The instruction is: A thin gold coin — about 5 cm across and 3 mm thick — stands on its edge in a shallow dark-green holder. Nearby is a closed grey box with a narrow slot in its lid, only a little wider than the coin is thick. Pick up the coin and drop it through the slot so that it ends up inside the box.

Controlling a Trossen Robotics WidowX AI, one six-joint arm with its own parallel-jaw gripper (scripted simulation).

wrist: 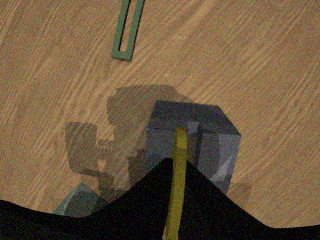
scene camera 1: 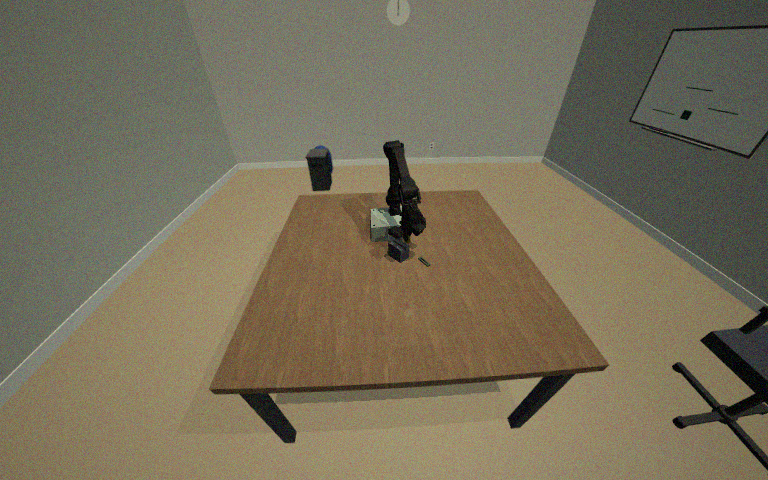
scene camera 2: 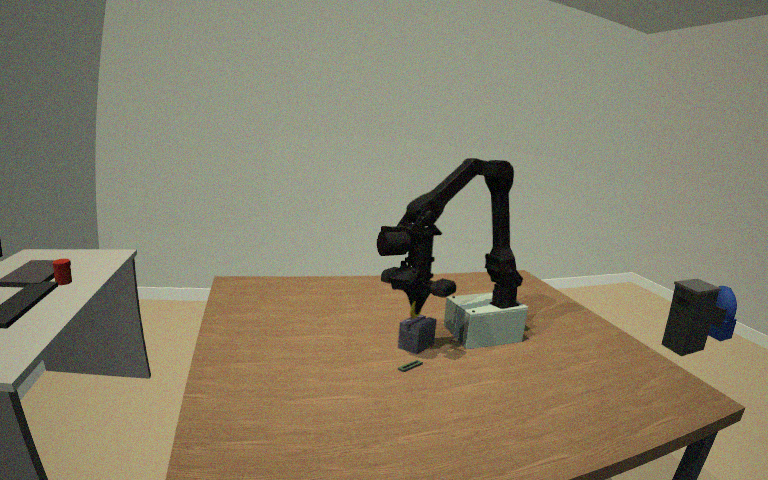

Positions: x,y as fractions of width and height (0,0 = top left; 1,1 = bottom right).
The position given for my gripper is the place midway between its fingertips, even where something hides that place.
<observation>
My gripper (scene camera 2: 0.54,0.66) holds a gold coin.
My gripper is seen too in the wrist view (wrist: 0.55,0.70).
</observation>
